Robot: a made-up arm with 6 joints. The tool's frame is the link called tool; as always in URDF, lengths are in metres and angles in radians.
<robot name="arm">
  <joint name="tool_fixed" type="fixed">
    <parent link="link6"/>
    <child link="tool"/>
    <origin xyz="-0.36 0.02 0.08" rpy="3.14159 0 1.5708"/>
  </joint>
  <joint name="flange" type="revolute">
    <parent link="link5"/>
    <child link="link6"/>
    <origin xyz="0.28 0.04 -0.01" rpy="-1.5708 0 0"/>
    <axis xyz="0 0 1"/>
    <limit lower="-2.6" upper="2.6" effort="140" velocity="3.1"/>
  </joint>
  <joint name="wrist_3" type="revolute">
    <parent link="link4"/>
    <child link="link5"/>
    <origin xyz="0 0.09 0.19" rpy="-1.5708 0 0"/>
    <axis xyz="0 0 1"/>
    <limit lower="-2.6" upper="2.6" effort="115" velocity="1.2"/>
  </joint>
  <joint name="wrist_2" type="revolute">
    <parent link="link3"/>
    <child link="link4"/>
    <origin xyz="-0.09 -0.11 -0.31" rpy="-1.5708 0 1.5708"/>
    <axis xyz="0 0 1"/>
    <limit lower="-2.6" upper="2.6" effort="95" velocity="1.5"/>
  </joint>
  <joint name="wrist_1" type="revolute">
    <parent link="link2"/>
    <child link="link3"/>
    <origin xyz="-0.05 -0.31 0.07" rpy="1.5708 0 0"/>
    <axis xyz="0 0 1"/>
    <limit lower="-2.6" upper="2.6" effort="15" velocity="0.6"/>
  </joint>
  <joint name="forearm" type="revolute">
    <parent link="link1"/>
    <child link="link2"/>
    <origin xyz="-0.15 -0.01 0.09" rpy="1.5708 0 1.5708"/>
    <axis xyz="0 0 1"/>
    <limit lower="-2.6" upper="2.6" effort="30" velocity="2.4"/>
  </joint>
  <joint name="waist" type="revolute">
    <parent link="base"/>
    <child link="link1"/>
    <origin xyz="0 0 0.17" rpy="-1.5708 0 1.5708"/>
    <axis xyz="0 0 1"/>
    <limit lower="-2.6" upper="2.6" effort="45" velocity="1.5"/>
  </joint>
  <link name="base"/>
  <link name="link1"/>
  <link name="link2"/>
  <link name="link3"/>
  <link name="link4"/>
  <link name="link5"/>
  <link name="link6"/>
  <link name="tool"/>
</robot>
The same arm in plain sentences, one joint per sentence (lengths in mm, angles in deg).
The arm has six revolute joints in a row. What follows holds with every joint at zero, and every direction is one of the base frame's.
The first joint is mounted 170 mm along +z from the base frame's origin and turns about -x, from -148.97 to 148.97 deg.
The second joint is mounted 90 mm along -x and 150 mm along -y and 10 mm along +z from the first joint and turns about +y, from -148.97 to 148.97 deg.
The third joint is mounted 310 mm along +x and 70 mm along +y and 50 mm along +z from the second joint and turns about +x, from -148.97 to 148.97 deg.
The fourth joint is mounted 310 mm along -x and 110 mm along -y and 90 mm along +z from the third joint and turns about +z, from -148.97 to 148.97 deg.
The fifth joint is mounted 90 mm along -x and 190 mm along +z from the fourth joint and turns about -x, from -148.97 to 148.97 deg.
The sixth joint is mounted 10 mm along +x and 280 mm along +y and 40 mm along -z from the fifth joint and turns about -z, from -148.97 to 148.97 deg.
The tool frame, which is the frame that the pose is given for, is mounted 20 mm along +x and 360 mm along -y and 80 mm along -z from the sixth joint; its axes are the base frame's turned by roll 0, pitch 0 and yaw 0 deg (as in URDF: about the fixed x, then y, then z).

